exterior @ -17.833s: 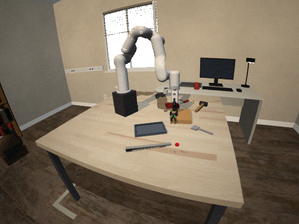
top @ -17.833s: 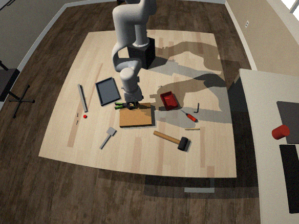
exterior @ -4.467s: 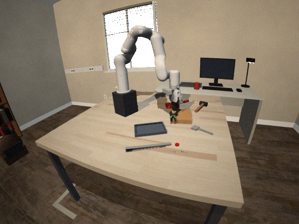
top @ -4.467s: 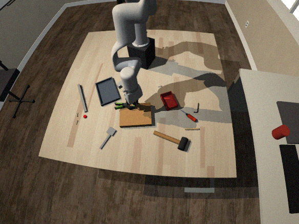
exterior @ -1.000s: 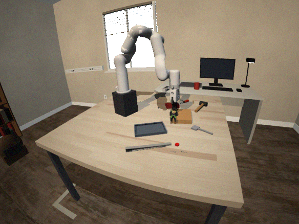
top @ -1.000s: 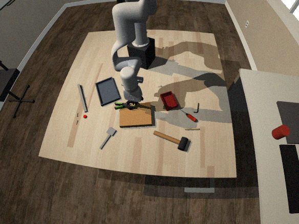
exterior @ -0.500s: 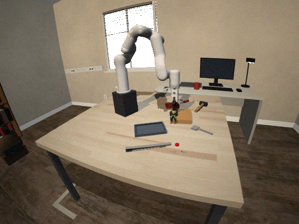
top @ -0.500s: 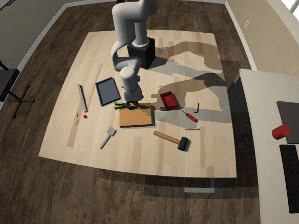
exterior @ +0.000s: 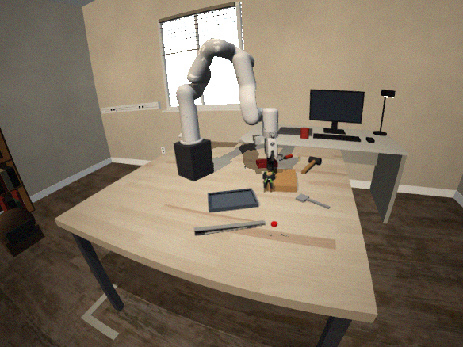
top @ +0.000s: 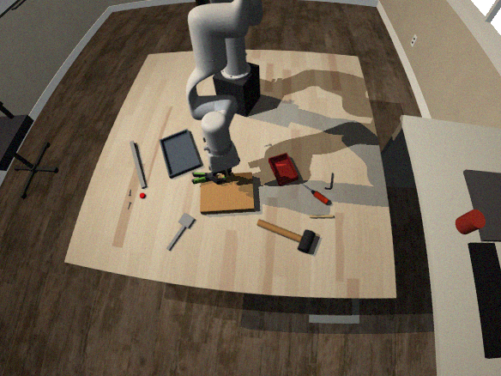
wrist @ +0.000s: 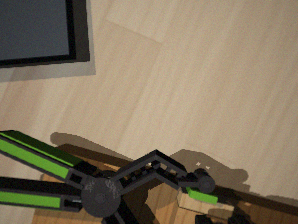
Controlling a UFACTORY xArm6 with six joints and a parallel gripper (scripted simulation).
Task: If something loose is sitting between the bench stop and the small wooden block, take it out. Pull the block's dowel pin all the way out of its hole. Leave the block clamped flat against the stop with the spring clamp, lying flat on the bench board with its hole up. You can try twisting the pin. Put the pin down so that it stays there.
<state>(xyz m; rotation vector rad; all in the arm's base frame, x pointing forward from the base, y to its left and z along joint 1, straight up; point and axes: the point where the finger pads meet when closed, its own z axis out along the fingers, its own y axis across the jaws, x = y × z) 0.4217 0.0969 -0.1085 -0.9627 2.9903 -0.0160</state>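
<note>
Right now the dowel pin is 20 mm below my hand. Also, from my hand: tan bench board 60 mm below, 50 mm ahead, 10 mm to the left; small wooden block 50 mm below; red bin 190 mm to the left, 100 mm behind, 80 mm below.
</note>
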